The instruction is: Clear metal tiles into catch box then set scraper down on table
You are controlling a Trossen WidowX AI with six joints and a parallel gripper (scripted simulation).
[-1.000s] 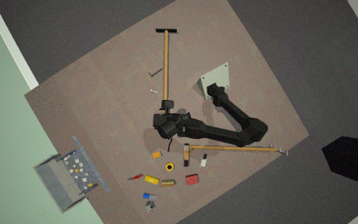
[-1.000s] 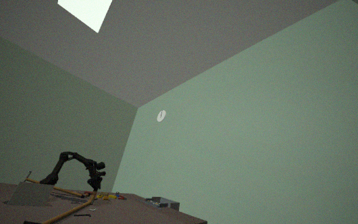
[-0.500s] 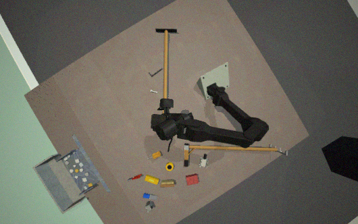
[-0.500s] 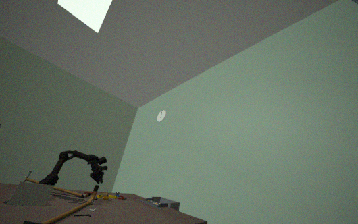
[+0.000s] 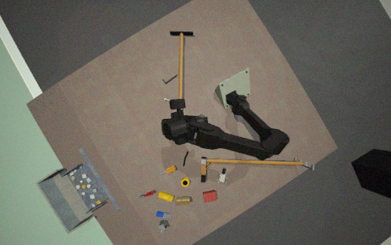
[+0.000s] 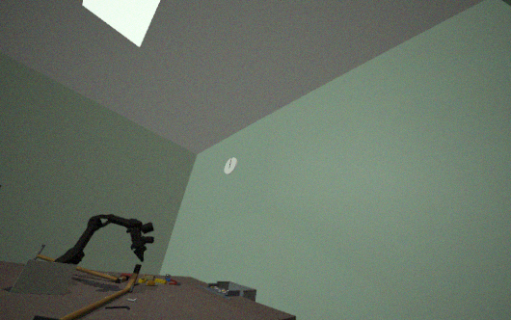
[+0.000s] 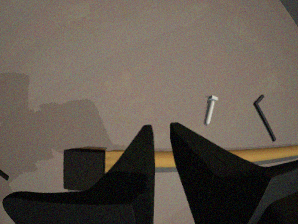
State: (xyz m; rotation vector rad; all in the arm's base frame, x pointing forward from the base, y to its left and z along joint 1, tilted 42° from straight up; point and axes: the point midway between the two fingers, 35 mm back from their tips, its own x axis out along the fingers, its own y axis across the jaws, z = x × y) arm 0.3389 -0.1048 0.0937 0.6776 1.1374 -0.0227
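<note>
My gripper tip is now 7 cm past the hex key, 24 cm to the left of it and 17 cm above it. From my gripper tip the other things lie so: red block (3 cm ahead, 50 cm to the left, 16 cm below); then yellow ring (12 cm ahead, 35 cm to the left, 16 cm below); then yellow block (27 cm ahead, 38 cm to the left, 15 cm below).
</note>
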